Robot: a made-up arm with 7 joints. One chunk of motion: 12 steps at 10 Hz.
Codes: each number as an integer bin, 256 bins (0 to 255) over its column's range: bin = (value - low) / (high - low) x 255, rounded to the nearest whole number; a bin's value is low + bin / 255 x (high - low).
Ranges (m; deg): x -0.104..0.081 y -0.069..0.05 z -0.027..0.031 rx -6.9..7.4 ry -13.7..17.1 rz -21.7..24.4
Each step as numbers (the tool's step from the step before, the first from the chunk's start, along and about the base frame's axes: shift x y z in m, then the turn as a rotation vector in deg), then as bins.
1 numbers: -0.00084 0.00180 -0.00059 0.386 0.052 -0.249
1 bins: 142 152 116 130 114 119
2 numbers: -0.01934 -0.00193 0.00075 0.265 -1.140 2.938
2 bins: 117 144 122 128 104 136
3 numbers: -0.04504 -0.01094 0.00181 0.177 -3.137 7.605
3 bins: 81 124 127 126 87 162
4 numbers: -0.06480 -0.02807 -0.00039 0.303 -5.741 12.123
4 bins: 54 88 117 128 66 187
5 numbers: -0.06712 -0.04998 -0.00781 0.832 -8.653 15.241
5 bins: 51 41 84 138 42 204
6 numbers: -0.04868 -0.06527 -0.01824 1.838 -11.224 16.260
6 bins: 76 8 39 156 20 210
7 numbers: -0.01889 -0.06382 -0.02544 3.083 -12.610 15.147
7 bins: 117 11 7 178 9 204
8 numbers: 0.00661 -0.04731 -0.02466 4.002 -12.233 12.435
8 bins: 152 46 10 194 12 189
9 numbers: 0.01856 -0.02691 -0.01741 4.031 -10.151 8.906
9 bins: 169 90 42 195 29 169
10 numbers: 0.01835 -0.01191 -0.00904 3.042 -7.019 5.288
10 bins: 169 122 79 177 55 149
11 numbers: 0.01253 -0.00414 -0.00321 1.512 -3.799 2.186
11 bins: 161 139 105 150 82 132
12 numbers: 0.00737 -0.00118 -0.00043 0.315 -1.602 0.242
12 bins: 154 145 117 129 100 121
